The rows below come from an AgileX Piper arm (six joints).
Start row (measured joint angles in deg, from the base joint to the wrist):
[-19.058, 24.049, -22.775, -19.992, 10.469, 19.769]
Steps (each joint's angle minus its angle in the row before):
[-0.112, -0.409, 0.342, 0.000, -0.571, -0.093]
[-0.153, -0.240, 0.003, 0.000, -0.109, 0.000]
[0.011, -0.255, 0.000, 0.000, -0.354, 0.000]
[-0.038, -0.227, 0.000, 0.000, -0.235, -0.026]
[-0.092, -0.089, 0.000, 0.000, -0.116, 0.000]
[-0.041, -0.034, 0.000, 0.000, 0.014, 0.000]
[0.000, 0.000, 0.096, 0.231, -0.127, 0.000]
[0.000, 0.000, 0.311, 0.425, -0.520, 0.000]
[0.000, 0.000, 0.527, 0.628, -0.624, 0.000]
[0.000, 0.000, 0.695, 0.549, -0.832, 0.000]
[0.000, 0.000, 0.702, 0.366, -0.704, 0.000]
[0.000, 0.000, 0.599, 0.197, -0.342, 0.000]
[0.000, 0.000, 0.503, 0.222, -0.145, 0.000]
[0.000, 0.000, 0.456, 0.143, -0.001, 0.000]
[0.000, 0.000, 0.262, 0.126, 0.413, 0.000]
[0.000, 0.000, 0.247, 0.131, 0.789, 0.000]
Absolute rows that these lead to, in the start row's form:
[-19.170, 23.640, -22.433, -19.992, 9.898, 19.676]
[-19.323, 23.400, -22.430, -19.992, 9.789, 19.676]
[-19.312, 23.145, -22.430, -19.992, 9.435, 19.676]
[-19.350, 22.918, -22.430, -19.992, 9.200, 19.650]
[-19.442, 22.829, -22.430, -19.992, 9.084, 19.650]
[-19.483, 22.795, -22.430, -19.992, 9.098, 19.650]
[-19.483, 22.795, -22.334, -19.761, 8.971, 19.650]
[-19.483, 22.795, -22.023, -19.336, 8.451, 19.650]
[-19.483, 22.795, -21.496, -18.708, 7.827, 19.650]
[-19.483, 22.795, -20.801, -18.159, 6.995, 19.650]
[-19.483, 22.795, -20.099, -17.793, 6.291, 19.650]
[-19.483, 22.795, -19.500, -17.596, 5.949, 19.650]
[-19.483, 22.795, -18.997, -17.374, 5.804, 19.650]
[-19.483, 22.795, -18.541, -17.231, 5.803, 19.650]
[-19.483, 22.795, -18.279, -17.105, 6.216, 19.650]
[-19.483, 22.795, -18.032, -16.974, 7.005, 19.650]

